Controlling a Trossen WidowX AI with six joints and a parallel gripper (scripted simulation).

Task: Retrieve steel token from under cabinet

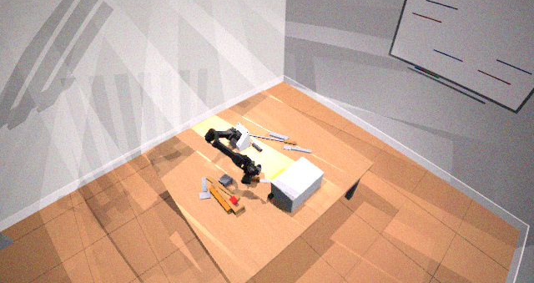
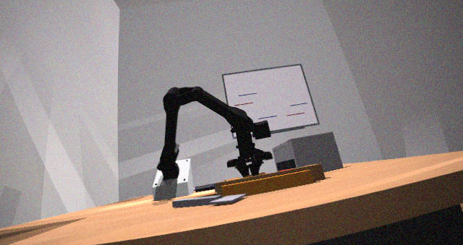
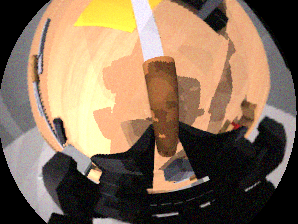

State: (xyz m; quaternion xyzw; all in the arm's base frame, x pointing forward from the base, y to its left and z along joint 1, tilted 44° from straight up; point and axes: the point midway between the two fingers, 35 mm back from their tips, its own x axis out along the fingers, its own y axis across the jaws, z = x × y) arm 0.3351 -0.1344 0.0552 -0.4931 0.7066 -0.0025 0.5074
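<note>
My gripper tip is 14 cm to the left of the grey block, 9 cm past it and 1 cm below it. Round my gripper tip: orange bar 25 cm to the right, 2 cm ahead, 1 cm above; then thin wooden stick 19 cm to the right, 5 cm behind; then red block 19 cm to the right, 9 cm ahead, 1 cm above.
</note>
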